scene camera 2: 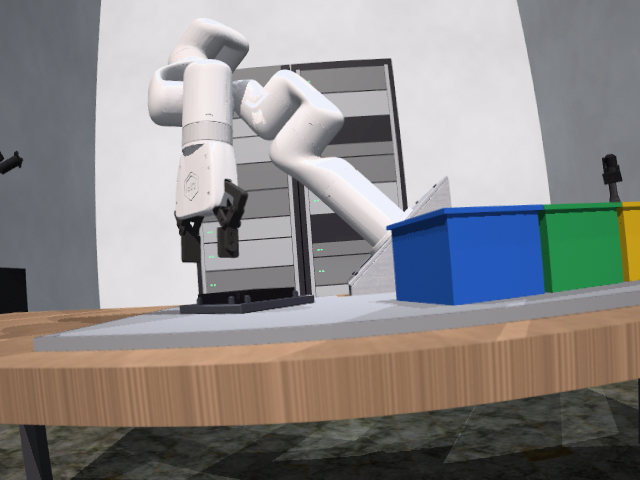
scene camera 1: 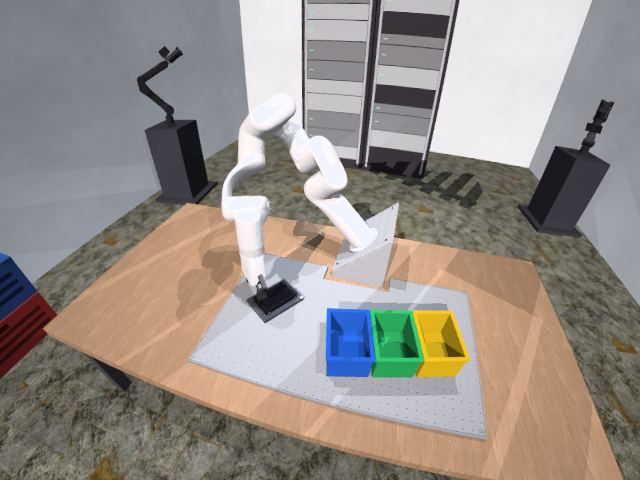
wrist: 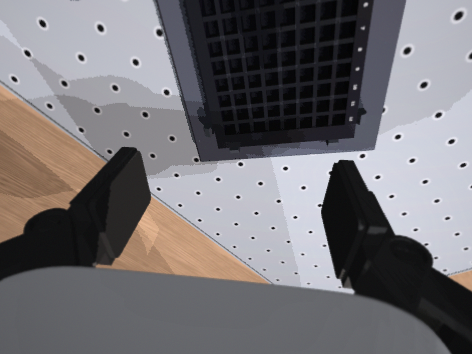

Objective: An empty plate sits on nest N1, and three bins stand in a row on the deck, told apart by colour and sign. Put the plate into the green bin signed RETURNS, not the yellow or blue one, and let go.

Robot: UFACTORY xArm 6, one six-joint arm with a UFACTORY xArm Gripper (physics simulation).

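Frame: origin at the arm's base, x ahead, y left, z up, level; centimetres.
Where they show: gripper, fingertip midpoint: (scene camera 2: pixel 209 260) (scene camera 1: pixel 256 289) (wrist: pixel 234 179); arm's base, origin of the base link: (scene camera 1: pixel 364 240).
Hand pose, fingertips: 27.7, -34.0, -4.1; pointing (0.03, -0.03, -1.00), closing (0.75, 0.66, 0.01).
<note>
Things, the pixels of their centre, and the offset from my fingertips, as dx, dy, dz. "*": a spot on its surface instead.
- black gridded plate, body centre: (wrist: pixel 277 27) (scene camera 2: pixel 248 295) (scene camera 1: pixel 274 297) -2.4, +5.2, -5.4
- yellow bin, surface spot: (scene camera 2: pixel 630 242) * +19.2, +53.1, -2.4
A black gridded plate (scene camera 1: pixel 281 297) (scene camera 2: pixel 263 295) (wrist: pixel 285 75) lies flat in the dark nest (scene camera 1: pixel 267 315) (scene camera 2: pixel 222 308) (wrist: pixel 381 60) on the left of the deck. My gripper (scene camera 1: pixel 260 289) (scene camera 2: pixel 209 253) (wrist: pixel 234 179) is wide open and empty. It points down above one end of the nest, clear of the plate; in the wrist view the fingertips stand just beyond the nest's near edge. The green bin (scene camera 1: pixel 395 367) (scene camera 2: pixel 584 248) stands between the blue bin (scene camera 1: pixel 348 367) (scene camera 2: pixel 496 258) and the yellow bin (scene camera 1: pixel 439 367) (scene camera 2: pixel 630 242). All three look empty in scene camera 1. No signs are readable.
The perforated deck (scene camera 1: pixel 258 356) (scene camera 2: pixel 310 330) lies on the wooden table (scene camera 1: pixel 129 310) (scene camera 2: pixel 310 387). The arm's slanted metal mount (scene camera 1: pixel 372 263) stands behind the deck, between the nest and the bins. The three bins stand side by side with raised walls.
</note>
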